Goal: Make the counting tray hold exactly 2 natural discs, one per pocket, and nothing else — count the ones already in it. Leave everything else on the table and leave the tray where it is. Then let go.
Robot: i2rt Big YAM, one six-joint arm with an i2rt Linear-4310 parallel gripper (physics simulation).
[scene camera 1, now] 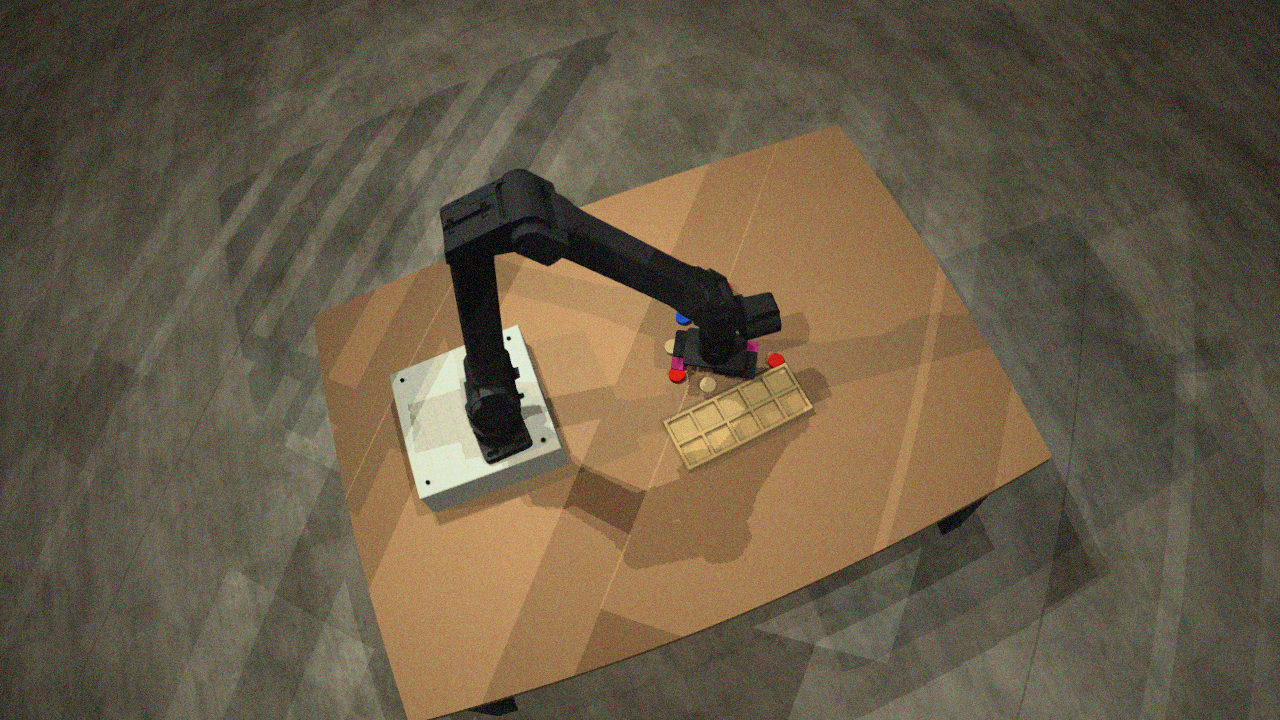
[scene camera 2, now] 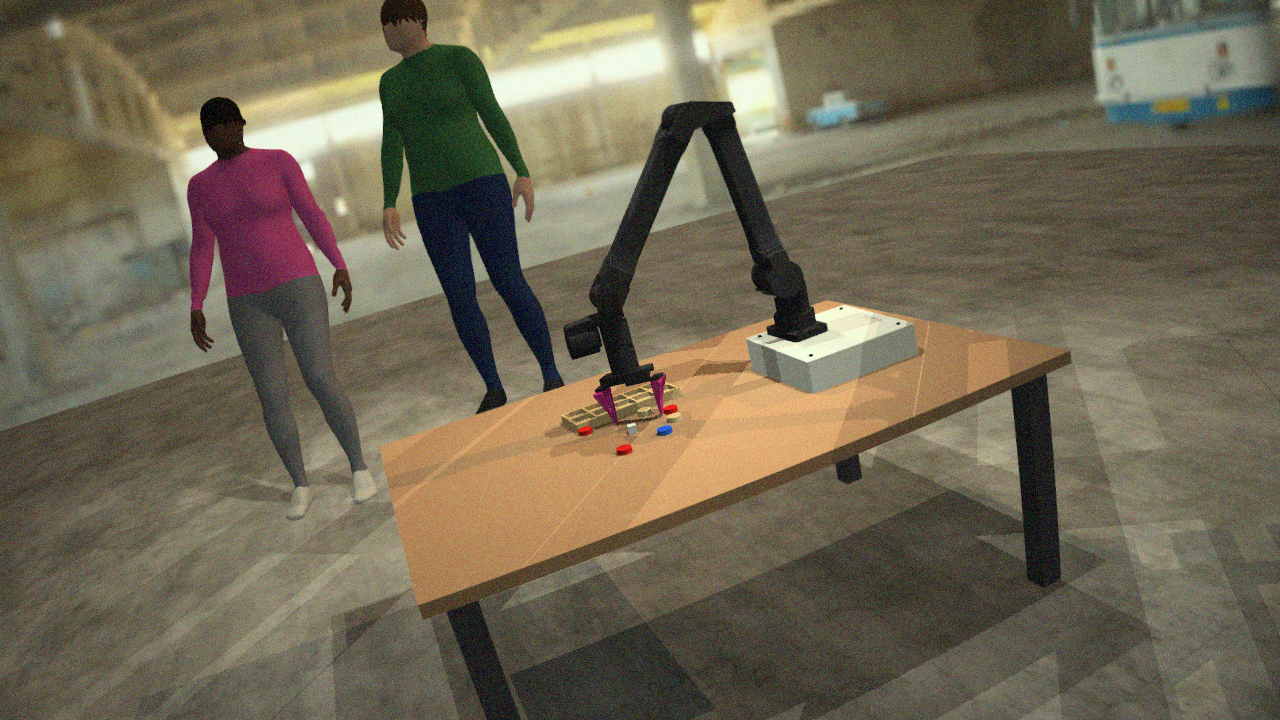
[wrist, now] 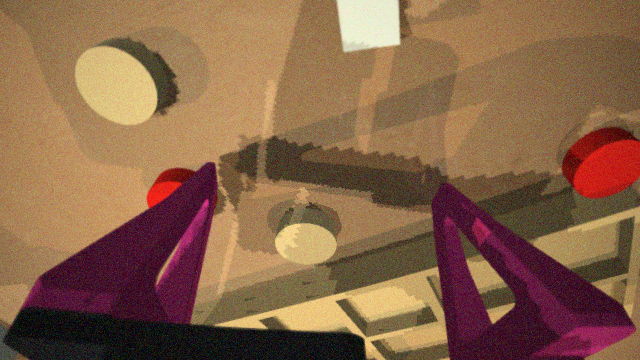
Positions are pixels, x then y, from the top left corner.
A counting tray (scene camera 1: 723, 424) rests on the table. A small pale cube (wrist: 358, 32) rests on the table.
